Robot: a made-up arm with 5 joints.
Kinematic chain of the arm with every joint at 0, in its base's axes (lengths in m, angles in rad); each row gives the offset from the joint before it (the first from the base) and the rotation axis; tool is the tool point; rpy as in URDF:
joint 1: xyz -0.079 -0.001 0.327 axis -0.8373 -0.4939 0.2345
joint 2: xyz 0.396 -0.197 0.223 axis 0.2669 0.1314 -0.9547
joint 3: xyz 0.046 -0.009 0 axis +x
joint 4: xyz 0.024 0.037 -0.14 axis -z
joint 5: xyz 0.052 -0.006 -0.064 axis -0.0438 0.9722 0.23
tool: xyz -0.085 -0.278 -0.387 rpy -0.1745 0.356 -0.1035
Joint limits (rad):
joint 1: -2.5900..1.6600
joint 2: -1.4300..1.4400
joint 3: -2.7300..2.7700
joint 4: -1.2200..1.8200
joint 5: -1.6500..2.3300
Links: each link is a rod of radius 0.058 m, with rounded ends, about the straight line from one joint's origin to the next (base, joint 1, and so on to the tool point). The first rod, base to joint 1, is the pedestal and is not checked.
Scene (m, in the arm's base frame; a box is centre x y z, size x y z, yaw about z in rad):
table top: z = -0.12
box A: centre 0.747 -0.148 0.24 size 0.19 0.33 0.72 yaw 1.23
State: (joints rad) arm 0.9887 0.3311 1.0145 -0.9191 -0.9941
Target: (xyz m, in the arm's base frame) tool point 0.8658 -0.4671 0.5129
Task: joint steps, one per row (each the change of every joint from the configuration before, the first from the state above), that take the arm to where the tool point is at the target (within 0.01 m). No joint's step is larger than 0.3 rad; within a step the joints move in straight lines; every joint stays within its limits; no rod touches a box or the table.
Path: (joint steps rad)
1: -0.1931 0.2124 0.2738 -0.0165 0.1095
2: -0.1931 0.2124 0.2739 -0.0165 0.1096
3: -0.1932 0.2124 0.2738 -0.0165 0.1095
4: -0.1931 0.2124 0.2739 -0.0164 0.1096
5: -0.2240 -0.2600 0.1015 0.0941 -0.1822
6: -0.2239 -0.2600 0.1014 0.0941 -0.1822
7: -0.2240 -0.2601 0.1015 0.0941 -0.1822
8: -0.1552 -0.2000 -0.0003 -0.1724 0.0532
9: -0.1551 -0.2000 -0.0003 -0.1725 0.0532
10: -0.1552 -0.2000 -0.0003 -0.1724 0.0532

